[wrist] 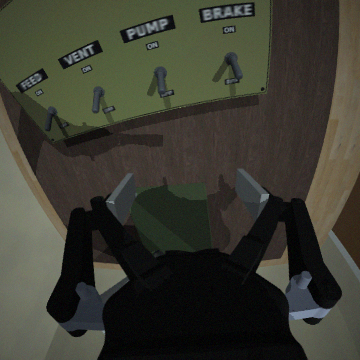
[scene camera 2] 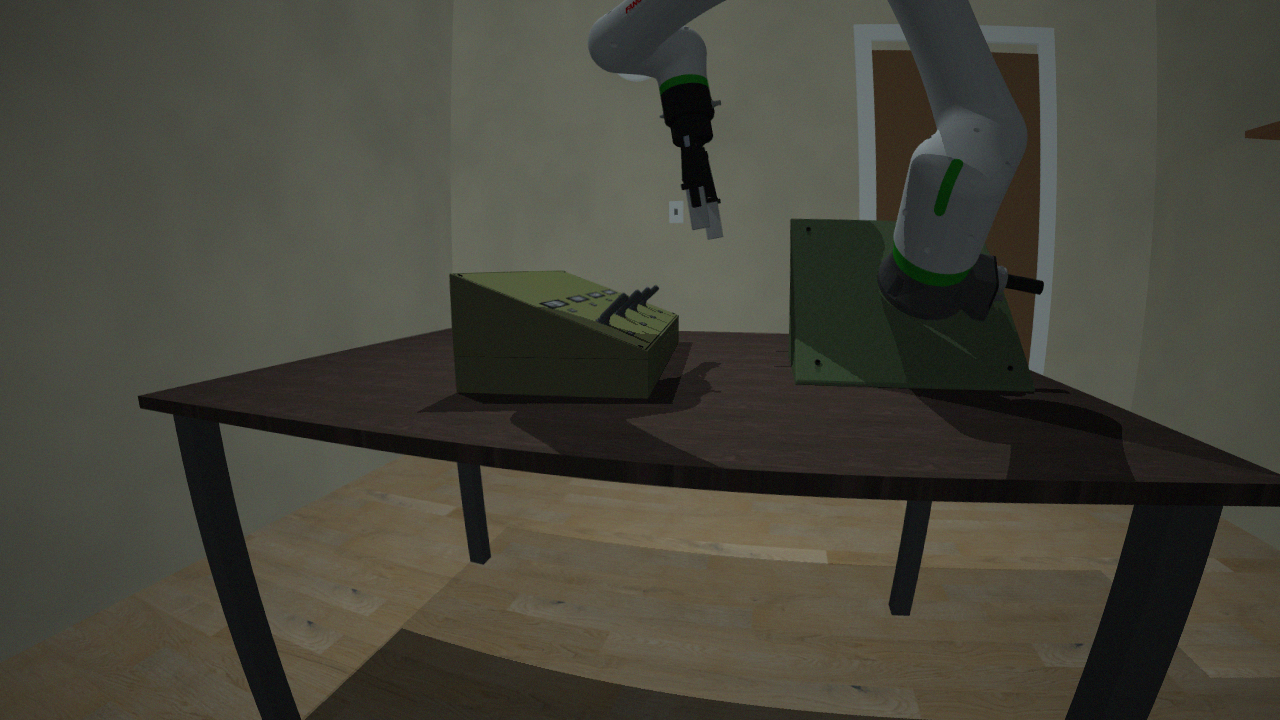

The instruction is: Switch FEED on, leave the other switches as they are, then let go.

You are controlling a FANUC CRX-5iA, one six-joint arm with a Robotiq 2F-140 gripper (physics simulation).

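Where they show: gripper, fingertip midpoint: [wrist: 185,181] [scene camera 2: 708,233]; arm's base, link origin: [scene camera 2: 922,284].
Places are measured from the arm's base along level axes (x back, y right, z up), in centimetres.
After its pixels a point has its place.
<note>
The olive switch console [scene camera 2: 546,335] {x -48.0, y -33.8, z -6.3 cm} [wrist: 195,47] {x -53.7, y 3.4, z -4.4 cm} stands on the table, its sloped face toward the robot base. In the wrist view the FEED switch [wrist: 50,119] {x -42.6, y -24.7, z -3.2 cm} is at the far left of the row; its grey lever points away from its ON label. The levers of VENT [wrist: 97,100] {x -45.5, y -13.1, z -3.0 cm}, PUMP [wrist: 160,81] {x -48.2, y -1.8, z -2.5 cm} and BRAKE [wrist: 234,66] {x -51.0, y 9.5, z -2.6 cm} also point away from ON. My gripper [scene camera 2: 706,231] {x -36.8, y 2.7, z 8.2 cm} [wrist: 185,181] {x -36.8, y 2.7, z 8.2 cm} is wide open and empty. It hangs in the air above the console's height, on the robot-base side, touching nothing.
The green wedge-shaped pedestal [scene camera 2: 836,304] {x -14.0, y -5.5, z -3.4 cm} [wrist: 175,212] {x -21.7, y 0.8, z -2.3 cm} stands on the table [scene camera 2: 751,429] {x -21.5, y -38.7, z -14.1 cm} [wrist: 295,100] {x -46.7, y 28.2, z -14.1 cm} under the robot base. A gap of table top lies between it and the console. Arm shadows fall on the table and on the FEED corner of the panel.
</note>
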